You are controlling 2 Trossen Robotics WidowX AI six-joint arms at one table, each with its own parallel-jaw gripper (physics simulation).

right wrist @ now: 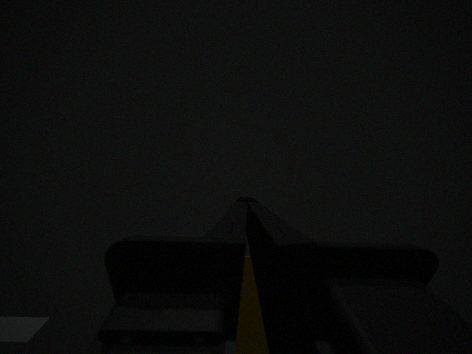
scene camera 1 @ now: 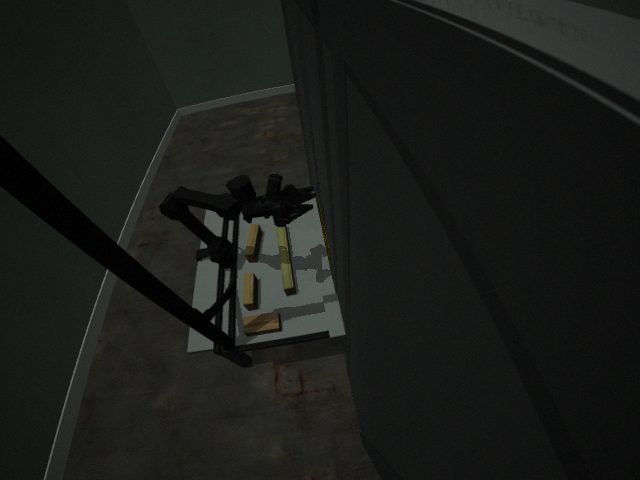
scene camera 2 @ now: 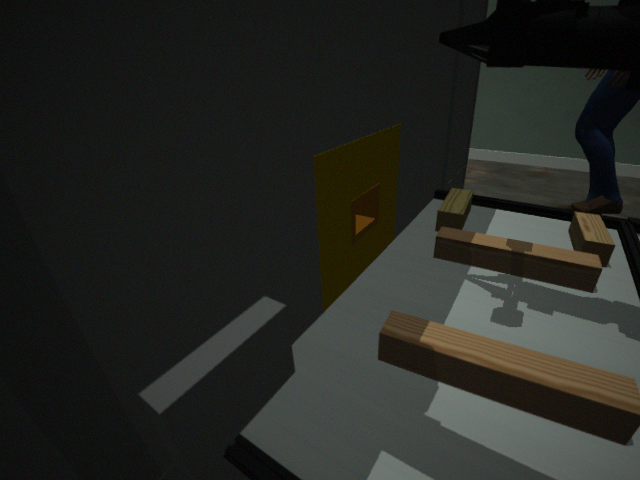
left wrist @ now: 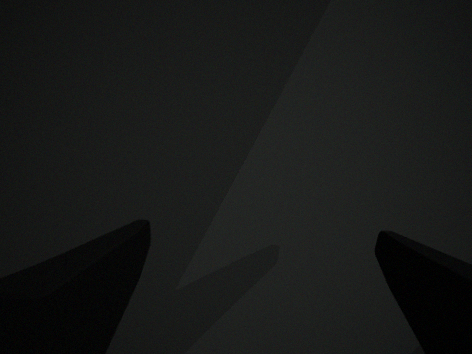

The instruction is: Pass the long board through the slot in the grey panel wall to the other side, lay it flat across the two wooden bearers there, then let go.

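Frame: origin at the left arm's base, x ahead, y left, z up, level; millimetres.
Seen in the pictures: left gripper, fingertip midpoint: [scene camera 1: 314,200] [left wrist: 264,236]; right gripper, fingertip midpoint: [right wrist: 245,203] [scene camera 2: 440,37]; left arm's base, link origin: [scene camera 1: 227,262].
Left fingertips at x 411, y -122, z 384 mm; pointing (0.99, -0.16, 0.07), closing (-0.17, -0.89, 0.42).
Offsets run from my left fingertips to a thing's top centre. "*": to the spot under its first point. Level surfaces: height alone.
The long yellowish board {152 mm back, 97 mm left, 342 mm down} [scene camera 1: 286,259] lies flat on the light table top {404 mm down} [scene camera 1: 309,311] on the left arm's side of the grey panel wall [scene camera 1: 347,200] [scene camera 2: 223,167]. My left gripper [scene camera 1: 303,204] [left wrist: 263,239] is open and empty. It hangs above the board's far end and points at the wall. The slot {* 56 mm ahead, 120 mm left, 307 mm down} [scene camera 2: 366,210] sits in a yellow patch {* 73 mm ahead, 26 mm left, 364 mm down} [scene camera 2: 347,267] of the wall. Two wooden bearers {282 mm ahead, 214 mm left, 360 mm down} [scene camera 2: 494,252] {296 mm ahead, 49 mm right, 360 mm down} [scene camera 2: 475,354] lie on the other side. My right gripper [right wrist: 246,201] is shut and empty, facing dark wall.
Three short wooden blocks {286 mm back, 191 mm left, 340 mm down} [scene camera 1: 252,240] {300 mm back, 46 mm right, 340 mm down} [scene camera 1: 249,290] {263 mm back, 179 mm right, 366 mm down} [scene camera 1: 261,323] lie beside the board. A small block {152 mm ahead, 374 mm left, 356 mm down} [scene camera 2: 456,207] stands by the far bearer. A black diagonal bar [scene camera 1: 151,286] crosses the left of scene camera 1. The right arm [scene camera 2: 509,38] hangs at the top right.
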